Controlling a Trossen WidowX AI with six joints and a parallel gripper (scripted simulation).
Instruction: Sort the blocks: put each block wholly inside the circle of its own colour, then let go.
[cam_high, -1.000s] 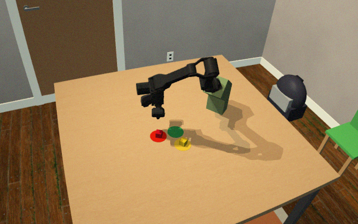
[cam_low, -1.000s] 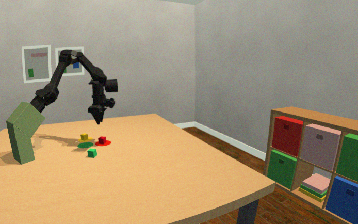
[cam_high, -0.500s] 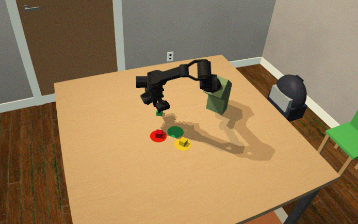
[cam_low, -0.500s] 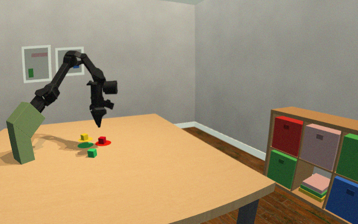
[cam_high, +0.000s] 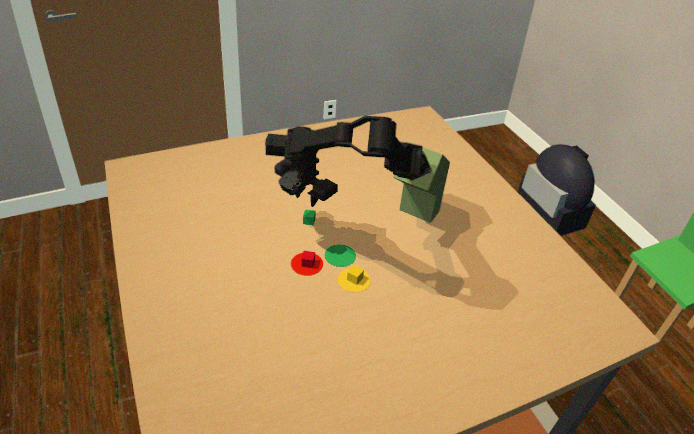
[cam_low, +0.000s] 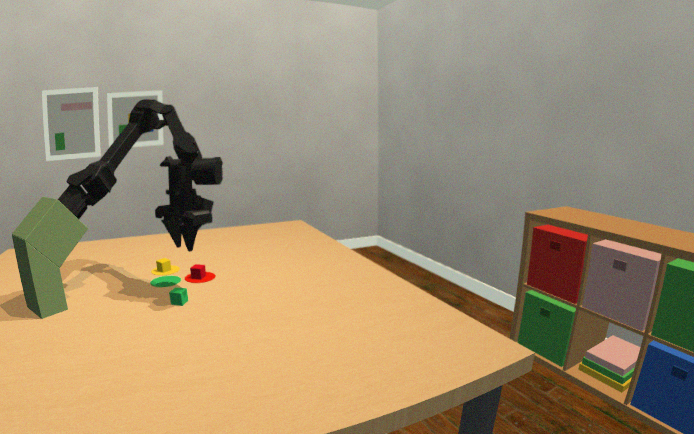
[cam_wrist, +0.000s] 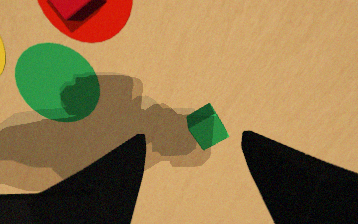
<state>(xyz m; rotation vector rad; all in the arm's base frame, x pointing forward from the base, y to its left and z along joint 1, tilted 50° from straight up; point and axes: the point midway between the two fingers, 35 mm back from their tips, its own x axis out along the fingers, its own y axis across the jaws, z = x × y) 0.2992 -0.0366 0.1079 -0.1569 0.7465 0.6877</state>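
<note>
Right now my hand is 14 cm above the green block, 5 cm to the left of it and 1 cm past it. The rest, counted from my hand: green circle: 15 cm below, 10 cm behind, 9 cm to the left; red block: 14 cm below, 13 cm to the left, 1 cm behind; red circle: 15 cm below, 13 cm to the left, 1 cm behind.
</note>
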